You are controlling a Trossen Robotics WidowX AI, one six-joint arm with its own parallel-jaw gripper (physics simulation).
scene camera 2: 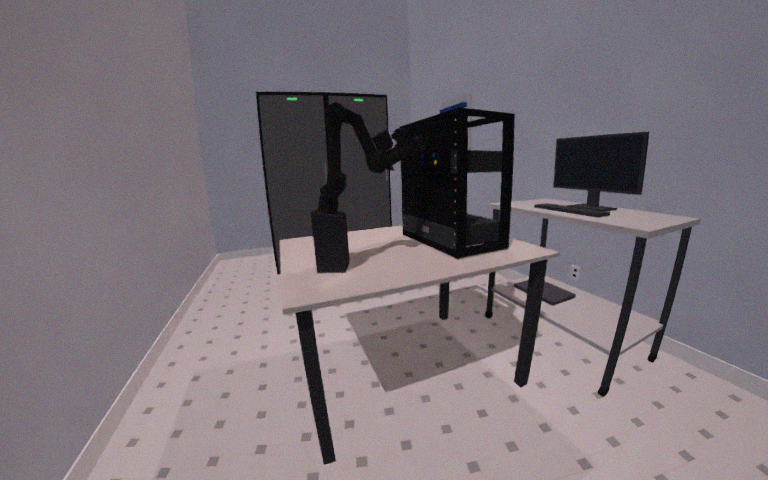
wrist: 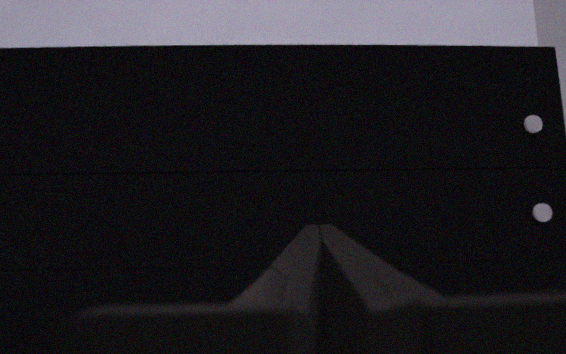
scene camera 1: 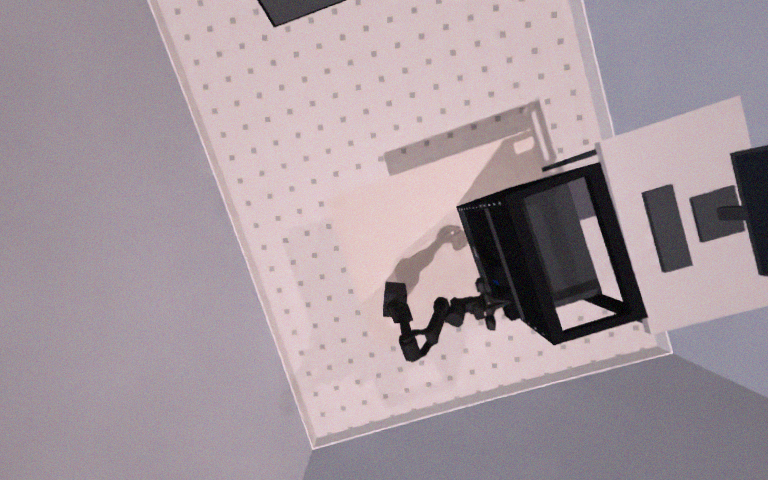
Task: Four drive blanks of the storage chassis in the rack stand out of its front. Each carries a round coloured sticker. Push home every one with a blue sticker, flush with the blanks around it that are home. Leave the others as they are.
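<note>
The black rack [scene camera 1: 614, 237] [scene camera 2: 461, 198] stands on the table with the storage chassis [scene camera 2: 484, 161] in its upper half. In scene camera 2, small blue stickers, one of them this upper blue sticker [scene camera 2: 433, 154], and a yellow sticker [scene camera 2: 434, 162] show on the dark front. A blue sticker [scene camera 1: 495, 281] shows in scene camera 1. How far each blank stands out is too dark to tell. My gripper [scene camera 1: 504, 303] [scene camera 2: 421, 139] [wrist: 318, 237] is shut and empty, at the rack's upper front, above the stickers in scene camera 2. Contact cannot be told. No sticker shows in the wrist view.
In the wrist view, dark panels fill the area before the fingers, with a pale round fastener [wrist: 533, 123] at the right edge. A lighter unit [scene camera 2: 425, 229] sits low in the rack. A side table [scene camera 2: 668, 219] with a monitor [scene camera 2: 601, 163] stands beyond the rack.
</note>
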